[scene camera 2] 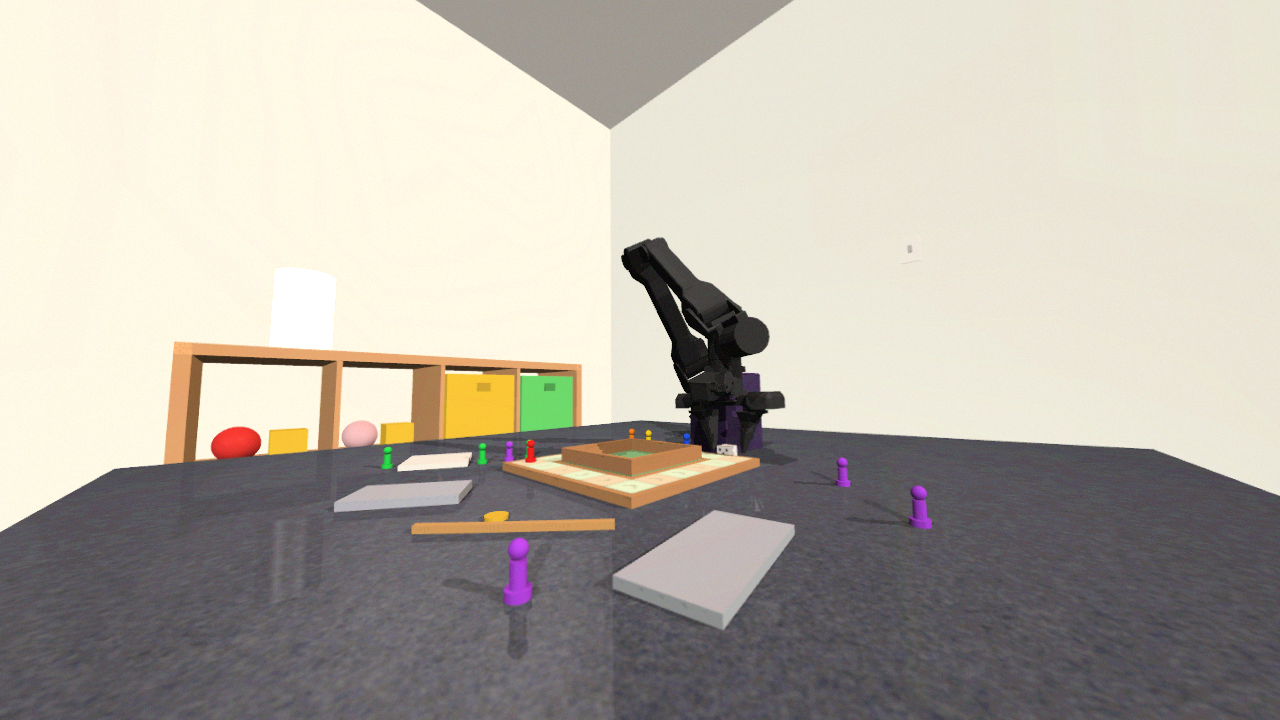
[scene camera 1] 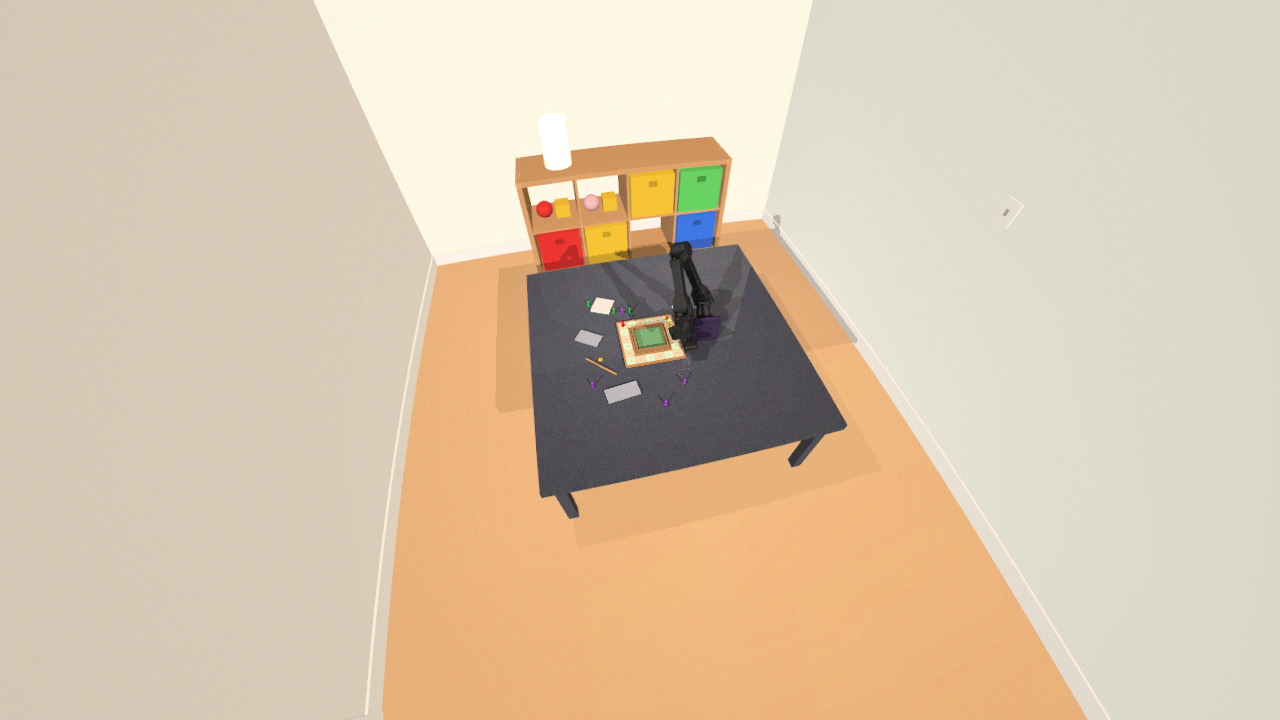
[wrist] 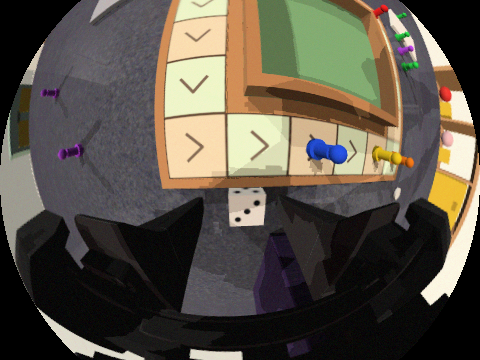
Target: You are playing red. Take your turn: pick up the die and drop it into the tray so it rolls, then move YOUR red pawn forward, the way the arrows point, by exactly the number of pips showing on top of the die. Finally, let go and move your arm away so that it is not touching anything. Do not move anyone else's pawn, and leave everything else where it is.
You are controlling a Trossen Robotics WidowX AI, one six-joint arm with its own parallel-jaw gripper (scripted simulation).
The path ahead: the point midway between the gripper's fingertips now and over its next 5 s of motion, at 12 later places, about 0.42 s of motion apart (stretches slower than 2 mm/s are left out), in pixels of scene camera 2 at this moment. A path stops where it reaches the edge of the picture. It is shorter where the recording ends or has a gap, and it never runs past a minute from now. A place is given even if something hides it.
My gripper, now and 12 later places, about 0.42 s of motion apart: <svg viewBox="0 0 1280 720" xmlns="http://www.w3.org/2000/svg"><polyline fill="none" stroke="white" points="728,451 727,454 726,441 725,397 720,385 708,387 691,391 671,397 648,404 634,411 642,416 647,413 633,395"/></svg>
